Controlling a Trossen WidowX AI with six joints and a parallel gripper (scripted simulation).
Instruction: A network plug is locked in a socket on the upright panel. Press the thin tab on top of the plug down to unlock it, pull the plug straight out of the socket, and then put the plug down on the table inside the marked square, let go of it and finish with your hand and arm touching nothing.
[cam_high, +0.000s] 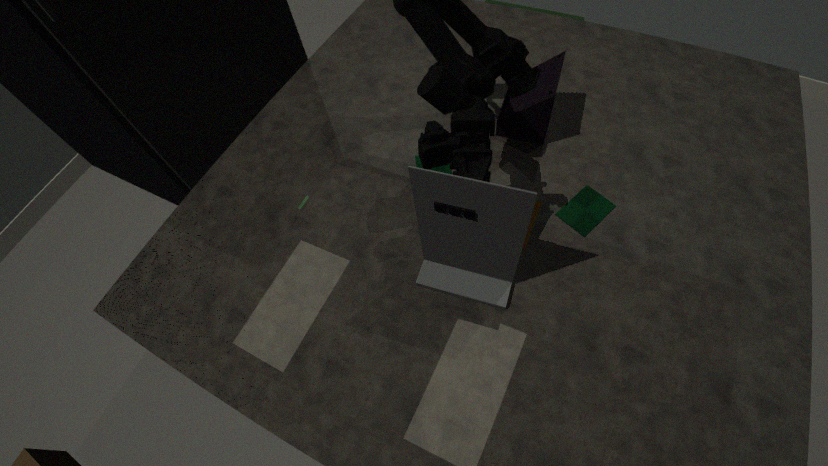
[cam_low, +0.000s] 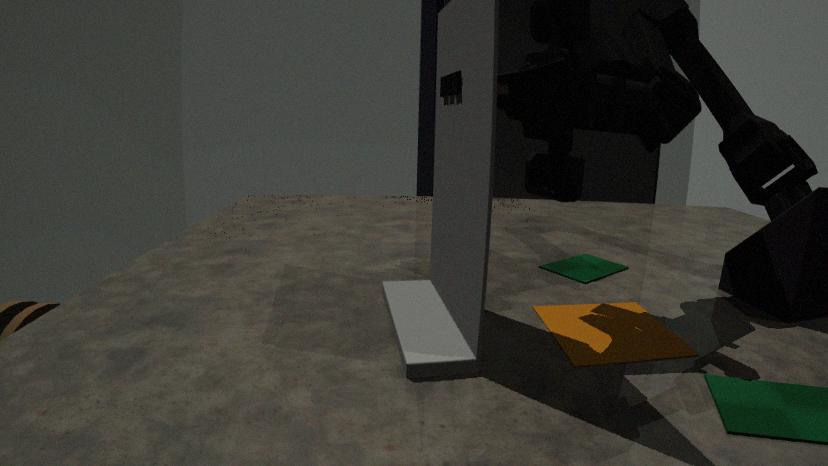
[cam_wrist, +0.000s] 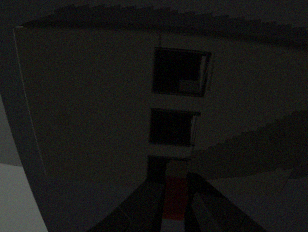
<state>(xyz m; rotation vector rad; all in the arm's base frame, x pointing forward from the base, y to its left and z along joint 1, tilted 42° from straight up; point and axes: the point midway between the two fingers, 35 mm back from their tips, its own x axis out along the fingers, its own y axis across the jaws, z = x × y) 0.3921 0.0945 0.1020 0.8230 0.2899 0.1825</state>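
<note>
The orange square lies 20 cm below my gripper tip, 13 cm behind it and 3 cm to the left of it. The rest, counted from my gripper tip: network plug: right at my gripper tip; upright panel: 8 cm below, 3 cm ahead, 1 cm to the right.
</note>
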